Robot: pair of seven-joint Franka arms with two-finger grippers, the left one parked.
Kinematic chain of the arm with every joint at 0, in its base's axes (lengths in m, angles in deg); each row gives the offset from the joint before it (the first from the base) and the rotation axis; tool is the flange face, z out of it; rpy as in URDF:
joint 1: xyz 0 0 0.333 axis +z
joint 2: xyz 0 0 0 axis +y
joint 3: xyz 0 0 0.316 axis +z
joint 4: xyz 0.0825 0 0 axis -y
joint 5: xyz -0.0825 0 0.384 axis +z
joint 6: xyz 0 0 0 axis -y
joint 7: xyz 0.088 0 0 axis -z
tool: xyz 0 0 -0.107 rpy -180 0 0
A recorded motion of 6 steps. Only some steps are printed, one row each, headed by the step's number.
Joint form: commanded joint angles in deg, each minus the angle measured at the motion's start. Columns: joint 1, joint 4, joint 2, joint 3, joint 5, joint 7, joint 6.
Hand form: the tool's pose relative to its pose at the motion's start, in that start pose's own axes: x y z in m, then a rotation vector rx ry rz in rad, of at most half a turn. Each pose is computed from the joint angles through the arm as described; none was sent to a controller.
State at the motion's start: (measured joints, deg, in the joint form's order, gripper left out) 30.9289 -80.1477 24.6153 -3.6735 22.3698 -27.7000 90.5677
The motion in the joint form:
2: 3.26 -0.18 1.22 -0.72 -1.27 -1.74 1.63
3: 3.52 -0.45 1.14 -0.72 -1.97 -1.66 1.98
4: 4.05 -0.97 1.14 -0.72 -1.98 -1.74 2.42
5: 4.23 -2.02 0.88 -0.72 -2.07 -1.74 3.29
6: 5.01 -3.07 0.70 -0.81 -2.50 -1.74 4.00
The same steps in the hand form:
2: 0.0150 -0.0160 0.0227 -0.0312 -0.0266 -0.0626
3: 0.0153 -0.0170 0.0245 -0.0437 -0.0313 -0.0648
4: 0.0170 -0.0206 0.0302 -0.0441 -0.0359 -0.0715
5: 0.0162 -0.0201 0.0350 -0.0468 -0.0357 -0.0697
6: 0.0170 -0.0242 0.0431 -0.0542 -0.0458 -0.0760

